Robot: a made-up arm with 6 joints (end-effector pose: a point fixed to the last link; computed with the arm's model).
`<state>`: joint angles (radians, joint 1 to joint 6).
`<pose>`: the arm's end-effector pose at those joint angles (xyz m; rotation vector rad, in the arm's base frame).
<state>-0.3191 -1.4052 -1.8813 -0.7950 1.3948 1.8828</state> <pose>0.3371 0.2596 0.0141 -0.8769 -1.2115 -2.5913</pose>
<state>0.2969 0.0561 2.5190 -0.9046 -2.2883 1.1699</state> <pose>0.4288 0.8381 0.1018 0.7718 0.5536 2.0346</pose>
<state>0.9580 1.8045 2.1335 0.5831 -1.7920 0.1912</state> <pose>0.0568 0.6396 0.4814 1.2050 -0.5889 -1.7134</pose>
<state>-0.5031 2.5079 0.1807 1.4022 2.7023 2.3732</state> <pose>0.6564 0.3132 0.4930 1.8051 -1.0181 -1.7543</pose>
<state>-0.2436 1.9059 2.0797 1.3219 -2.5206 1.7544</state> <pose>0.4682 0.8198 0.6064 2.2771 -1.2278 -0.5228</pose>
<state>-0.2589 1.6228 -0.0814 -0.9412 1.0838 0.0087</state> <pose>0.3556 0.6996 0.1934 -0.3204 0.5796 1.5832</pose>
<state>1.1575 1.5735 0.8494 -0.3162 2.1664 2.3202</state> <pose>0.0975 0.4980 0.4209 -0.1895 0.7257 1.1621</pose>
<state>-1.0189 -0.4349 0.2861 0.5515 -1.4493 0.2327</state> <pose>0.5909 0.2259 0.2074 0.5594 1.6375 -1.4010</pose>
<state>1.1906 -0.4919 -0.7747 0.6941 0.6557 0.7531</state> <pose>0.0541 0.7002 0.5092 -1.7618 -0.4215 0.1316</pose>
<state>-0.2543 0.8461 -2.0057 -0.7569 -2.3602 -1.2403</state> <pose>0.7181 0.8860 0.1164 2.4378 -1.0499 -0.6154</pose>
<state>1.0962 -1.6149 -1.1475 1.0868 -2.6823 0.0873</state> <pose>0.0313 0.5570 0.1554 -0.6365 0.9123 0.7603</pose>
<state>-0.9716 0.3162 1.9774 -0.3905 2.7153 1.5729</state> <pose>0.7668 0.3489 0.2765 -1.2392 0.4693 0.8729</pose>
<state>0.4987 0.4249 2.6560 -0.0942 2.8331 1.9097</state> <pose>0.1831 0.7741 0.1235 0.0420 0.5647 2.3503</pose>
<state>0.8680 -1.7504 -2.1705 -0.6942 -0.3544 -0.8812</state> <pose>0.4553 0.4329 0.2479 -1.3229 -0.5555 1.1432</pose>
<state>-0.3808 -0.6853 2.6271 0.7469 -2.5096 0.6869</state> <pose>0.5032 0.4888 -0.0113 -0.4433 -0.7661 0.8141</pose>
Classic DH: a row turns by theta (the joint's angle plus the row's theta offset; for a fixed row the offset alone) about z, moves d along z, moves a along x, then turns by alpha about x. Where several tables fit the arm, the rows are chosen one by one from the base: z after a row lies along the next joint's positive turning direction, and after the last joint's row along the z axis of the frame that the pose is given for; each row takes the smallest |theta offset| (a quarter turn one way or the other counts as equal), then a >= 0, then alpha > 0; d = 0 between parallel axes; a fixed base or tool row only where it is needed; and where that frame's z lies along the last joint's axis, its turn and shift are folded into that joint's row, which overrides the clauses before.
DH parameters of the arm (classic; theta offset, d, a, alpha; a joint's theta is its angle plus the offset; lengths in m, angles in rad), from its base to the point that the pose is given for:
base (fixed): -0.5469 -0.1157 0.074 -0.6897
joint 1: -1.1317 0.6754 -0.294 -1.2335
joint 2: -0.8077 0.0711 -0.1479 1.5361
joint 3: -1.4135 0.3235 0.036 -1.9833
joint 4: 0.2945 0.4978 0.0144 0.5838
joint 5: 1.3902 -0.5062 0.0246 1.834
joint 6: -0.7788 -0.1181 0.0883 2.0417
tool (fixed): 0.4392 -0.1321 0 0

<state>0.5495 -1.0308 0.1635 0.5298 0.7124 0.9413</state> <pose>0.3631 0.7199 0.1260 -2.9954 0.1823 -0.2151</pose>
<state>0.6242 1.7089 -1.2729 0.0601 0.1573 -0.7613</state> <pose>0.2495 0.6989 0.2073 0.7209 0.4263 0.8399</pose>
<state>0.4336 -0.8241 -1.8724 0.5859 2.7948 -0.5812</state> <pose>0.2147 0.8006 0.0952 1.3409 0.1154 0.8633</pose>
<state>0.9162 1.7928 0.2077 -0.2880 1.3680 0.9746</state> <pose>0.1737 0.6467 0.3944 -0.3229 0.5058 1.6469</pose>
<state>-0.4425 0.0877 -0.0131 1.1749 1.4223 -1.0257</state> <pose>0.8984 0.8084 0.1961 2.4868 -0.1067 -1.4056</pose>
